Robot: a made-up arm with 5 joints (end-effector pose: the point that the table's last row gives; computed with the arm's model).
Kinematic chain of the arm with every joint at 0, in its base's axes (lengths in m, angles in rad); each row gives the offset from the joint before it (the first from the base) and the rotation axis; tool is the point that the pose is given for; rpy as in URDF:
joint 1: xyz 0.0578 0 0.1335 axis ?
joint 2: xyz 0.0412 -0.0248 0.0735 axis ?
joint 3: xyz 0.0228 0 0.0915 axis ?
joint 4: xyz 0.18 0 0.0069 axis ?
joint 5: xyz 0.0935 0.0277 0 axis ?
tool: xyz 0 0 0 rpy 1.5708 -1.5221 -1.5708
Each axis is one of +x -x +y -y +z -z.
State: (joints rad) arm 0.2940 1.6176 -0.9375 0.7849 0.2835
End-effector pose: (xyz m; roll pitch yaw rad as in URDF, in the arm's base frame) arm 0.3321 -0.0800 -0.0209 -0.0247 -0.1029 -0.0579
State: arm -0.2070 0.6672 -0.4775 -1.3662 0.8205
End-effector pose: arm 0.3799 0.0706 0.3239 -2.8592 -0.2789 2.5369
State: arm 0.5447 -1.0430 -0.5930 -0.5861 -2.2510
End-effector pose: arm -0.0276 0.0552 0.5263 -2.6246 -0.4156 -1.4980
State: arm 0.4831 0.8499 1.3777 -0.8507 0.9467
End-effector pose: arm 0.0933 -0.0153 0.0118 -0.1524 -0.1204 0.4241
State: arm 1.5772 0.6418 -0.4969 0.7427 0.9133
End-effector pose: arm 0.0584 -0.3524 0.1750 -0.5545 -0.4221 -0.5908
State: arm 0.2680 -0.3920 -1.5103 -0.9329 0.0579
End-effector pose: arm -0.0638 0.0364 0.4964 3.1125 1.2643 2.8431
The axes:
joint 1: -z
joint 2: +y
joint 3: +y
joint 4: +y
joint 5: -x

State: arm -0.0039 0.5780 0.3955 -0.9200 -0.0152
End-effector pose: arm 0.3684 0.0041 0.1212 0.8729 -1.4875 -0.8707
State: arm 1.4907 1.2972 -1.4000 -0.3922 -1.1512
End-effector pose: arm 0.0924 -0.3946 0.2795 2.0958 -0.3246 3.0390
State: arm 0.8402 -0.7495 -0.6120 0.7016 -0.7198
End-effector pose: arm 0.1267 -0.0726 0.5243 2.4111 -0.6041 -2.9761
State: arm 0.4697 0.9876 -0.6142 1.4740 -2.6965
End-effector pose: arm 0.3041 -0.1218 0.0892 -0.1092 -0.2547 3.0823
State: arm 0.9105 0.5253 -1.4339 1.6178 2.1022
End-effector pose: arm 0.2337 -0.2217 0.3600 -0.8012 0.3600 0.9892
